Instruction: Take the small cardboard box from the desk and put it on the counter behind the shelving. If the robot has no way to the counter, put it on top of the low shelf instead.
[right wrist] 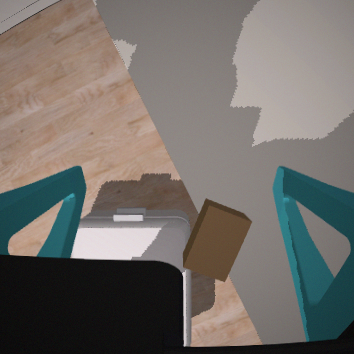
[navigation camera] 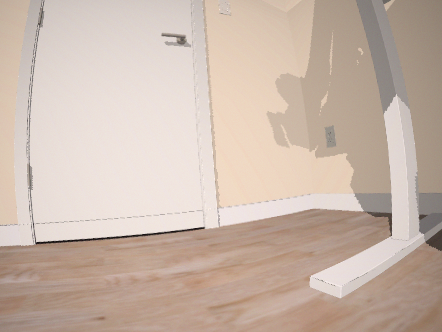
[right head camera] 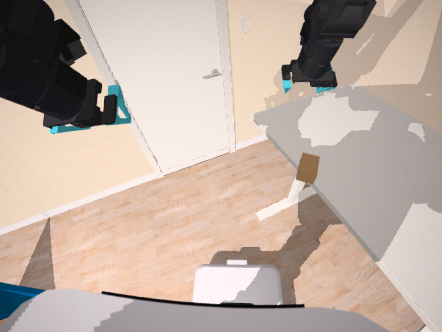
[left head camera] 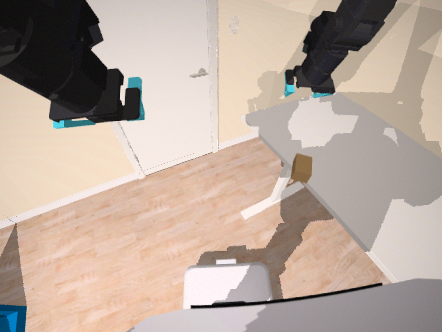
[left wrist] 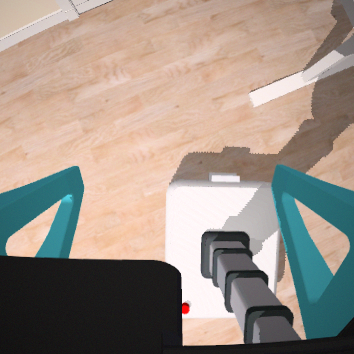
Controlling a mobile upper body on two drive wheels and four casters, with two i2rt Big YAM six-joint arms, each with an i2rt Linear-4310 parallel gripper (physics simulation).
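Places are measured from the left arm's base along level axes (x ahead, y left, z up), in centimetres.
Where they show: left gripper, between the fingertips: (right head camera: 109,123) (left head camera: 119,118) (left wrist: 177,175); right gripper, between the fingertips: (right wrist: 178,176) (right head camera: 300,91) (left head camera: 299,95).
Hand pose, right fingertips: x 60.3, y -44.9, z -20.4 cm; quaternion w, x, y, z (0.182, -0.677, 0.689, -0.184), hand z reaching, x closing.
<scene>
After its pixels a point has its place.
The small brown cardboard box (left head camera: 302,168) @[z -41.0, x 47.0, y -48.2 cm] (right head camera: 308,168) @[z -41.0, x 47.1, y -48.5 cm] (right wrist: 218,240) @[z -41.0, x 49.8, y -49.7 cm] is at the near edge of the grey desk (left head camera: 350,175) @[z -46.0, x 46.6, y -70.8 cm] (right head camera: 360,180) @[z -46.0, x 44.9, y -68.6 cm] (right wrist: 175,110) @[z -46.0, x 67.2, y -44.4 cm], partly overlapping the edge line in the pictures. My right gripper (left head camera: 306,93) @[z -20.4, x 60.3, y -44.9 cm] (right head camera: 306,89) @[z -20.4, x 60.3, y -44.9 cm] (right wrist: 178,176) @[z -20.4, x 60.3, y -44.9 cm] is open and empty, apart from the box, over the far end of the desk in the head views. In the right wrist view the box shows beyond the open fingers, low and right of centre. My left gripper (left head camera: 100,122) (right head camera: 90,126) (left wrist: 177,175) @[z -11.6, x 36.8, y 0.1 cm] is open and empty, well left of the desk. The counter, shelving and low shelf do not show.
The white desk foot (left head camera: 260,207) (right head camera: 272,209) (left wrist: 275,91) (navigation camera: 367,270) reaches out over the floor. A closed door (left head camera: 165,100) @[z -65.2, x 138.1, y 19.7 cm] (right head camera: 165,75) @[z -41.3, x 136.0, y 24.4 cm] (navigation camera: 115,125) @[z -93.0, x 138.2, y 19.3 cm] stands ahead. My white base (left head camera: 215,285) @[z -115.0, x 19.7, y -15.3 cm] (right head camera: 220,285) @[z -115.0, x 19.5, y -12.9 cm] (left wrist: 190,215) @[z -115.0, x 17.1, y -7.3 cm] is below. A blue container (left head camera: 12,317) @[z -133.3, x -4.6, y 127.4 cm] (right head camera: 15,302) @[z -125.9, x -9.6, y 145.4 cm] is at lower left.
</scene>
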